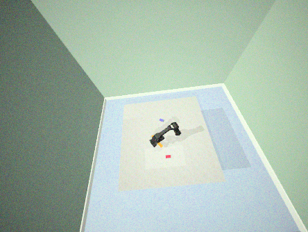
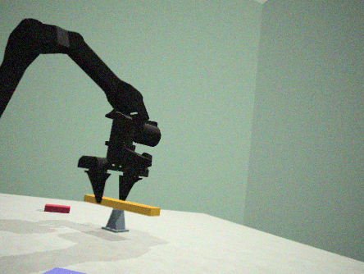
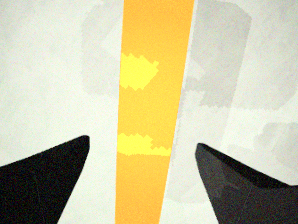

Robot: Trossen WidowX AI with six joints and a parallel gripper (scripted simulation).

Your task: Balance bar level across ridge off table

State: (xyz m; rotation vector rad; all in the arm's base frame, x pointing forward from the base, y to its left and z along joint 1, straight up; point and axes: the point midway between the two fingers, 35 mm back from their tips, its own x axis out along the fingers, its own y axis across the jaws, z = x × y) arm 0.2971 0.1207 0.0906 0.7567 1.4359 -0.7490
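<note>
Now: the orange bar 2 cm to the right of my gripper tip and 2 cm ahead of it. From my gripper tip the other things lie so: red block (19 cm to the left, 11 cm behind, 5 cm below); purple block (37 cm to the right, 9 cm behind, 5 cm below).
</note>
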